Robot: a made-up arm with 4 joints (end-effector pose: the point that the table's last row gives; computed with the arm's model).
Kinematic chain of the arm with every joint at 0, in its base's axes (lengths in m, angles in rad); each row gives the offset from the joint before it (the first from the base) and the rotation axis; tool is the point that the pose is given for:
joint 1: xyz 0 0 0.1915 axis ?
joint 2: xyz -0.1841 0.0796 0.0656 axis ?
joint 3: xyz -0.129 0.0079 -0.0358 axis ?
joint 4: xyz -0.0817 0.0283 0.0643 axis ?
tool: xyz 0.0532 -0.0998 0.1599
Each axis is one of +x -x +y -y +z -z.
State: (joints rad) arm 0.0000 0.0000 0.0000 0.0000
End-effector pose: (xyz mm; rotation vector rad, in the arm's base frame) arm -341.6 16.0 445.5 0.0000 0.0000 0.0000
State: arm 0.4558 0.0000 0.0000 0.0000
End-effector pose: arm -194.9 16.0 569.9 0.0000 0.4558 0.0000
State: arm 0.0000 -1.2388 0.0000 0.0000
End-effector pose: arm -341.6 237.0 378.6 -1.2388 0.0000 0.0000
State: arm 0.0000 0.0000 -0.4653 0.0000
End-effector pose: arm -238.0 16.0 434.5 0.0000 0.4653 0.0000
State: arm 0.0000 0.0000 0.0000 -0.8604
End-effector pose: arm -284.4 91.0 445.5 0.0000 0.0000 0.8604
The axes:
joint 1: +y
joint 2: +x
joint 3: -y
joint 4: -z

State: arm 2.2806 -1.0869 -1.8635 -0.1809
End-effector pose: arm 115.3 -24.1 217.8 1.0932 -1.9890 -0.1742
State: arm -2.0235 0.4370 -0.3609 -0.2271
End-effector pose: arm -78.8 -39.6 -114.7 -0.0048 -1.6613 0.6288
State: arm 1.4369 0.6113 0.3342 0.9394
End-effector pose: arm 67.6 -50.5 715.5 -0.1295 1.2230 -1.3237
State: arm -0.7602 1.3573 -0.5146 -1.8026
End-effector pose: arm -287.8 -51.1 204.0 0.6710 -1.2805 2.3586
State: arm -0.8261 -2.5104 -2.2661 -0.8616
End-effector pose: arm -270.8 -48.6 224.4 0.1481 0.4522 -1.7694
